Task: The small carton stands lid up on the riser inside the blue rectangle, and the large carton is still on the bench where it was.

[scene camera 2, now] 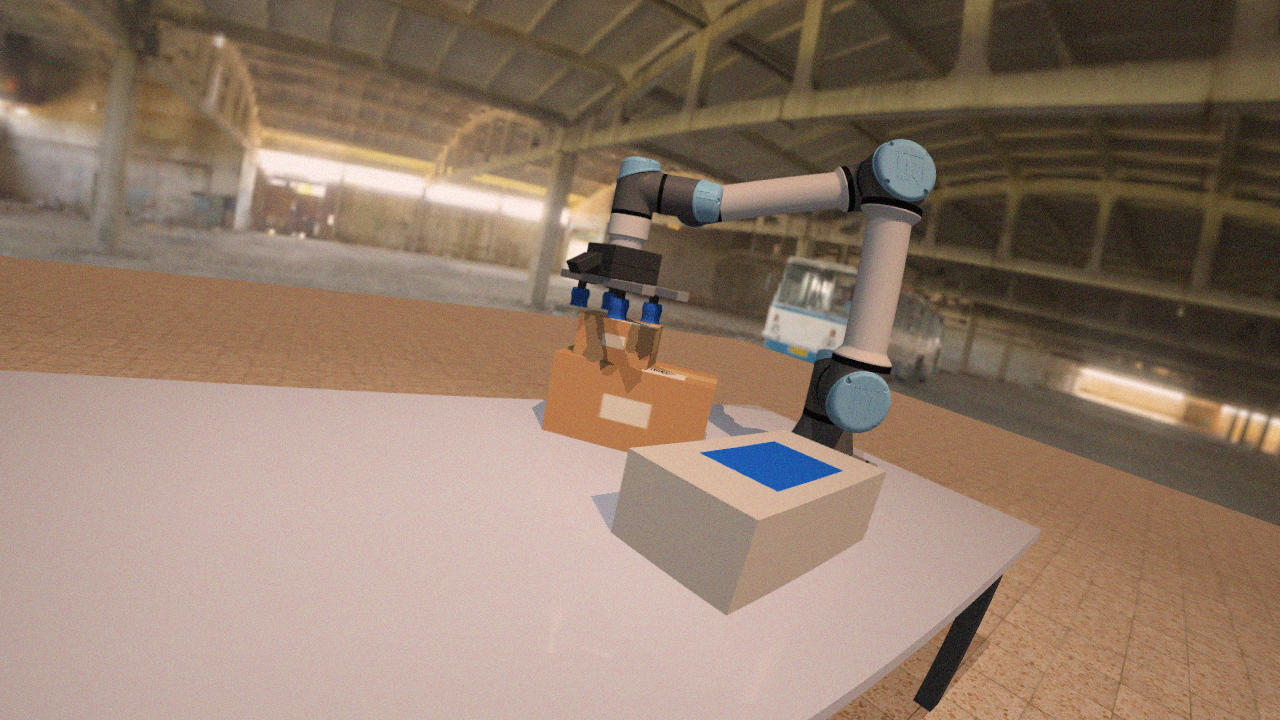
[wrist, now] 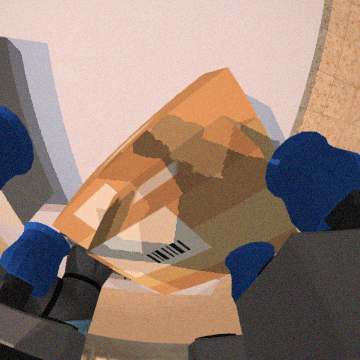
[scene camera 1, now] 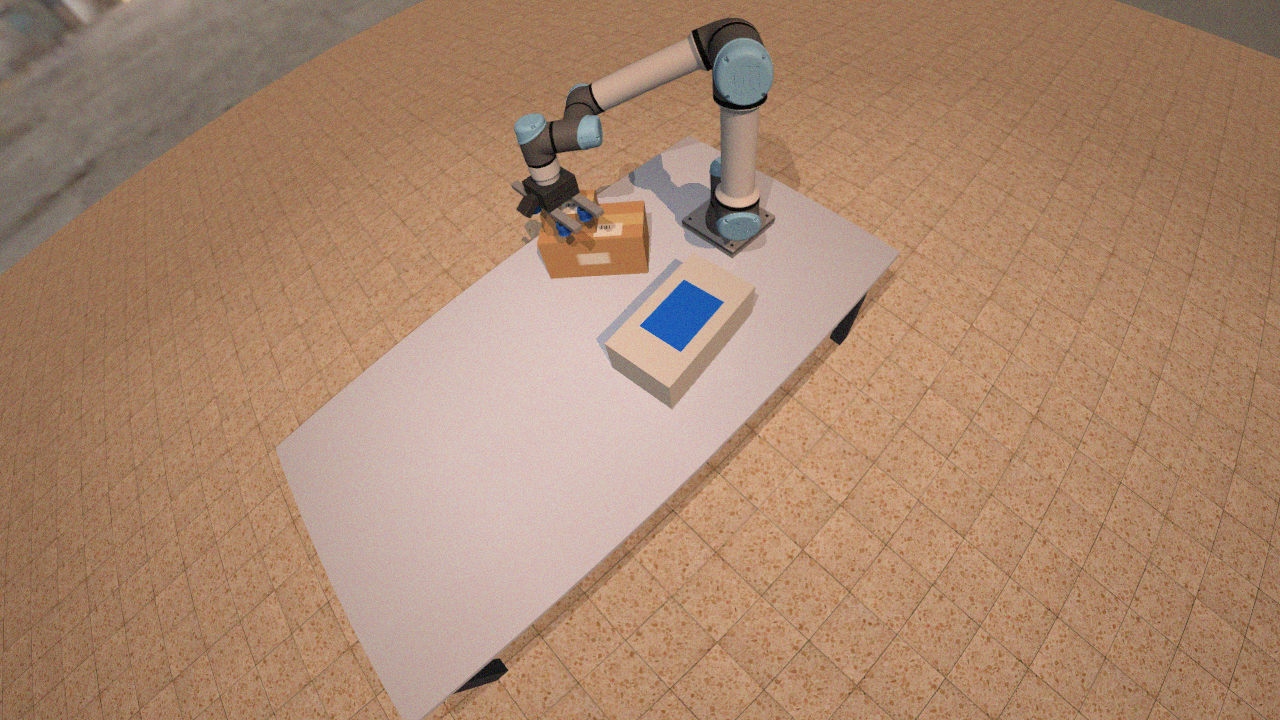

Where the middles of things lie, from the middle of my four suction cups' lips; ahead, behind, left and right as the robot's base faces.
My suction cup is now 50 mm past the small carton (scene camera 2: 631, 342), 30 mm to the left of it and 60 mm above it. The rest, counted from my suction cup: large carton (scene camera 2: 605, 403) 80 mm behind, 180 mm below; beige riser (scene camera 2: 732, 519) 50 mm behind, 410 mm to the left, 200 mm below.
